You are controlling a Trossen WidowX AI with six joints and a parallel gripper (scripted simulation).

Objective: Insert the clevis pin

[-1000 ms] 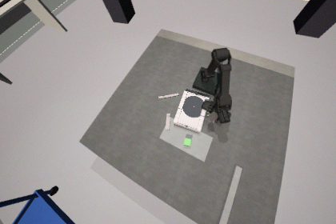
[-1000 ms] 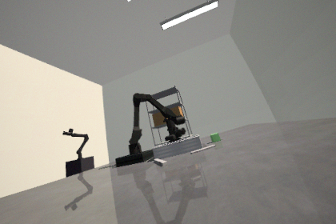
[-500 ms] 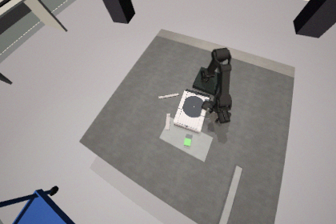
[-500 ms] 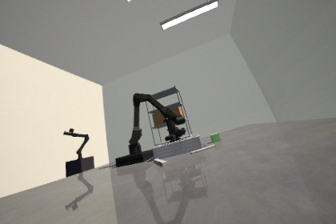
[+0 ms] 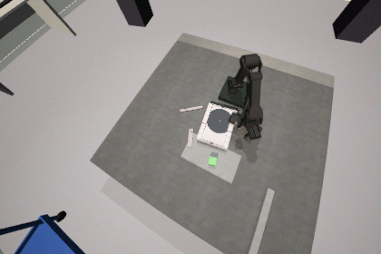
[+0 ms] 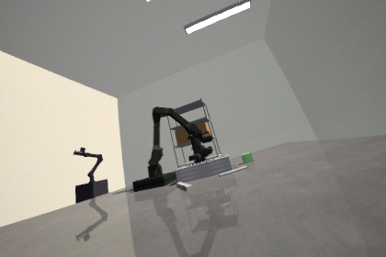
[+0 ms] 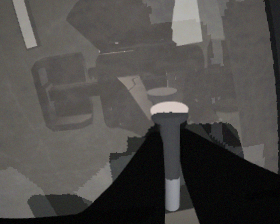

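The dark aluminium disc lies 10 mm ahead of my gripper tip, 150 mm to the right of it and 50 mm above it. The rest, counted from my gripper tip: steel tray: 30 mm ahead, 150 mm to the right, 40 mm above; green block: 250 mm ahead, 130 mm to the right, 20 mm above; steel clevis pin: 10 mm behind, 10 mm above.
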